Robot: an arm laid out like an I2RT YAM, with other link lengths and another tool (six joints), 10 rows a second.
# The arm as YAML. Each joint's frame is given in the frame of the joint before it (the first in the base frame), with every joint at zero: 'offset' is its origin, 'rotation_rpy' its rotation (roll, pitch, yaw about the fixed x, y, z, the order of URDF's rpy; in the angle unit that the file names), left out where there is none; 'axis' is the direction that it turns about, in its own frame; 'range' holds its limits. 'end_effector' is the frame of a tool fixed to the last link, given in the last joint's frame.
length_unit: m
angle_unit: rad
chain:
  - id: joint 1
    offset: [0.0, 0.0, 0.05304]
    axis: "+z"
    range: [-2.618, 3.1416]
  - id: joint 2
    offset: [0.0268, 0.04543, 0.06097]
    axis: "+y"
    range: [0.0, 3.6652]
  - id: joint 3
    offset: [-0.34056, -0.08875, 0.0]
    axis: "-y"
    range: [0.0, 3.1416]
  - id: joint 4
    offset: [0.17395, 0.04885, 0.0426]
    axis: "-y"
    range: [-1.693, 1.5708]
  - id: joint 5
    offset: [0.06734, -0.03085, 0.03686]
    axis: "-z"
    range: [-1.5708, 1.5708]
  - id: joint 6
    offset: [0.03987, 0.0, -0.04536]
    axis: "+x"
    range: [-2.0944, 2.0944]
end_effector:
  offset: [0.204, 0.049, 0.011]
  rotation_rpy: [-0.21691, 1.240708, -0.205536]
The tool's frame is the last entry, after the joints.
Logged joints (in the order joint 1, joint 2, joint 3, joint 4, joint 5, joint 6), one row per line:
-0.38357, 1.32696, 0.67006, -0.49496, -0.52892, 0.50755
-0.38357, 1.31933, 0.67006, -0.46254, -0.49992, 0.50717
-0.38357, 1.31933, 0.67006, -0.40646, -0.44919, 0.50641
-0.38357, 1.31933, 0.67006, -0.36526, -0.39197, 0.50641
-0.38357, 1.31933, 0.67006, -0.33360, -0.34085, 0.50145
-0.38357, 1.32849, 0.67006, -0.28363, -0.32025, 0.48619
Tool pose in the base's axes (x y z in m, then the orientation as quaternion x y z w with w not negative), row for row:
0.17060, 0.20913, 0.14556, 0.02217, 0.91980, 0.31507, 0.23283
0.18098, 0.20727, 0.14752, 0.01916, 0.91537, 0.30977, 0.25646
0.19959, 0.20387, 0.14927, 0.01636, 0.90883, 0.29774, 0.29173
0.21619, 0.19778, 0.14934, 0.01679, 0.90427, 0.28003, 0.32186
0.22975, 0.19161, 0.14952, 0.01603, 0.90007, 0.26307, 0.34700
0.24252, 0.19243, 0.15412, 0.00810, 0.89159, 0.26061, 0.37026
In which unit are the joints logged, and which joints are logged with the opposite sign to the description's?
The joints are logged in radians. Opposite sign: joint 1.
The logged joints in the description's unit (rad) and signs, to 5 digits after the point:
0.38357, 1.32696, 0.67006, -0.49496, -0.52892, 0.50755
0.38357, 1.31933, 0.67006, -0.46254, -0.49992, 0.50717
0.38357, 1.31933, 0.67006, -0.40646, -0.44919, 0.50641
0.38357, 1.31933, 0.67006, -0.36526, -0.39197, 0.50641
0.38357, 1.31933, 0.67006, -0.33360, -0.34085, 0.50145
0.38357, 1.32849, 0.67006, -0.28363, -0.32025, 0.48619

